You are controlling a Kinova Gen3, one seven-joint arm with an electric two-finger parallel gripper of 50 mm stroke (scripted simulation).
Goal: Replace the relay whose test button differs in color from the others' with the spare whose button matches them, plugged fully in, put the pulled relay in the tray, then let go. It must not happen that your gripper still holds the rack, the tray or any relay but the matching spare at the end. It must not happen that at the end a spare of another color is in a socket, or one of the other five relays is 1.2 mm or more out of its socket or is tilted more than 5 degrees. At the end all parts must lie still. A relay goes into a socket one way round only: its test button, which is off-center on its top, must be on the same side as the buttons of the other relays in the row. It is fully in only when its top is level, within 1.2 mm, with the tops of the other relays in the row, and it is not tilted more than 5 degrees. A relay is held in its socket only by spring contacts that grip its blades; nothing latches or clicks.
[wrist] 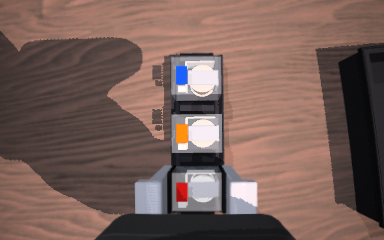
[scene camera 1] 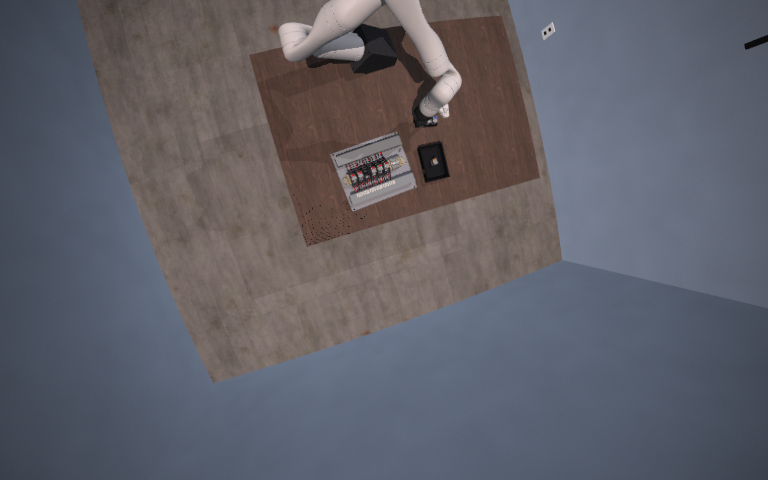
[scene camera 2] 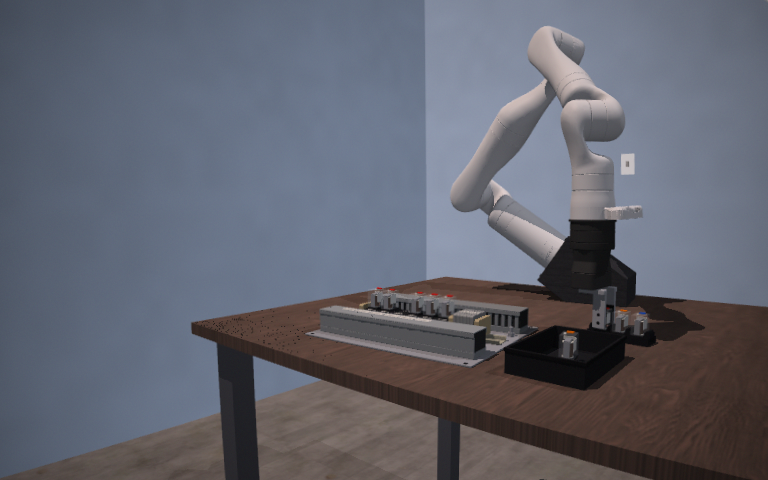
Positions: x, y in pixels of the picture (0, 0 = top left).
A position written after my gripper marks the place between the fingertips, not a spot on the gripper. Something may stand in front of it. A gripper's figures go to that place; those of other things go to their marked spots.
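There is a black tray (scene camera 2: 599, 352), and it sits 0.70 m from the lens. My gripper (scene camera 2: 603, 326) is 0.92 m from the lens, so the black tray is nearer to the lens than my gripper.
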